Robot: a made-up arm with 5 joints.
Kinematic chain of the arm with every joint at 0, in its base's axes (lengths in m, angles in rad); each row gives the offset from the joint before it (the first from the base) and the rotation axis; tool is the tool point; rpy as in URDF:
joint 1: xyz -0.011 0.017 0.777 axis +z
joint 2: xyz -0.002 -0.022 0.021 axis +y
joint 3: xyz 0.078 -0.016 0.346 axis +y
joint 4: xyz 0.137 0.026 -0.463 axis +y
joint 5: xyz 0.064 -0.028 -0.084 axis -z
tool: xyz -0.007 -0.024 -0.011 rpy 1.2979 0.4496 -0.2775
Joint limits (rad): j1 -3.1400..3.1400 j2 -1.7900..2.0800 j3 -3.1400..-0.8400 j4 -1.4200..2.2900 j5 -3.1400..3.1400
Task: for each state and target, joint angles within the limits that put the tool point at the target. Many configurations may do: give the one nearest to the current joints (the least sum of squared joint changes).
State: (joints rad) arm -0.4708 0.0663 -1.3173 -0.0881 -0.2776
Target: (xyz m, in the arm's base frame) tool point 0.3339 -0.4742 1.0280
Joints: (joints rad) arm -0.8501 -0.1627 -0.8408 -0.0621 -0.2451
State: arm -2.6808 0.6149 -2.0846 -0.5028 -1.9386
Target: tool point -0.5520 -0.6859 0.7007
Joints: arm -2.1844 1.0943 -1.8751 -0.3977 -1.9526
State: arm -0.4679 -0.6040 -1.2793 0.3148 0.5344
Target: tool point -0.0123 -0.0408 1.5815
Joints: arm -0.3650 -0.9719 -1.4431 0.2924 0.6704
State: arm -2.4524 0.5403 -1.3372 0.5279 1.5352
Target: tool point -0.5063 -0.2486 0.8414
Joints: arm -2.5883 0.0089 -0.8410 0.7499 1.5178
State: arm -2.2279 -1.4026 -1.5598 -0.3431 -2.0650
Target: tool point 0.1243 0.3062 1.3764
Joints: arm -2.1174 -1.7544 -0.8400 -0.5102 -2.0672
